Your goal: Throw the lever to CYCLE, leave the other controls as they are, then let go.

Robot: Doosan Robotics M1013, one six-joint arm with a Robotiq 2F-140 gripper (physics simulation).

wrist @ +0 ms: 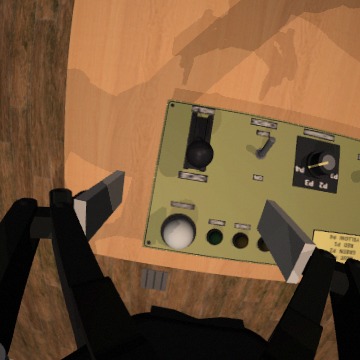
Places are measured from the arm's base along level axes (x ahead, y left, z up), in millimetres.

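Pixels of known places: gripper, fingertip midpoint: (192,200).
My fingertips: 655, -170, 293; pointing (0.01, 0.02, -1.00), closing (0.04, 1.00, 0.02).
Behind a point stands the place of what it marks, as x, y, z.
The lever (200,153) @(628, -163, 189) has a round black knob. In the wrist view it stands at the lower end of its black slot, close to the CYCLE label (193,176) @(684, -161, 108), whose print is blurred here. The HOLD label (203,110) @(566, -161, 62) is at the slot's other end. My gripper (192,200) @(655, -170, 293) is wide open and empty, above the green panel (235,192) @(700, -81, 114). Its fingers are apart from the knob, which shows between and beyond them. The toggle switch (266,148) @(612, -44, 110) tilts toward its upper label. The rotary knob (325,162) @(616, 71, 116) has a yellow pointer line directed toward P4.
A white dome (178,231) @(753, -174, 188) and small dark lamps, green (215,236) @(768, -110, 161) and amber (240,240) @(769, -65, 161), line the panel's near edge. A yellow note (330,240) @(761, 128, 137) is at the right, partly behind the right finger. The panel lies on a wooden table (115,120) @(612, -350, -3) above a wood floor (30,100).
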